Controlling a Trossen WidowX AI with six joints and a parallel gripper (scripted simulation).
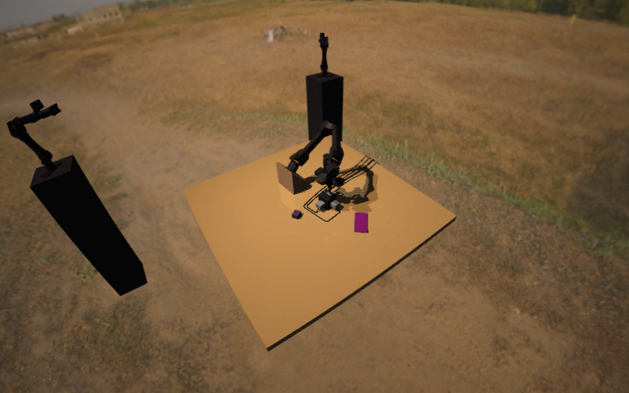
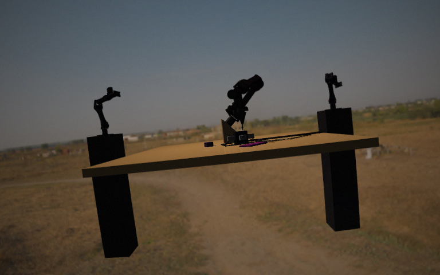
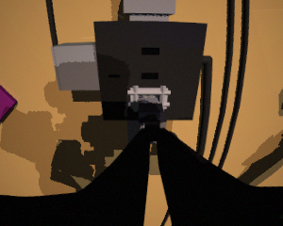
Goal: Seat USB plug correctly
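Right now the USB plug is 2 cm below my gripper tip. Round my gripper tip: magenta card: 25 cm ahead, 12 cm below, 4 cm to the left; then USB socket: 5 cm below; then purple block: 23 cm to the right, 11 cm below, 3 cm behind.
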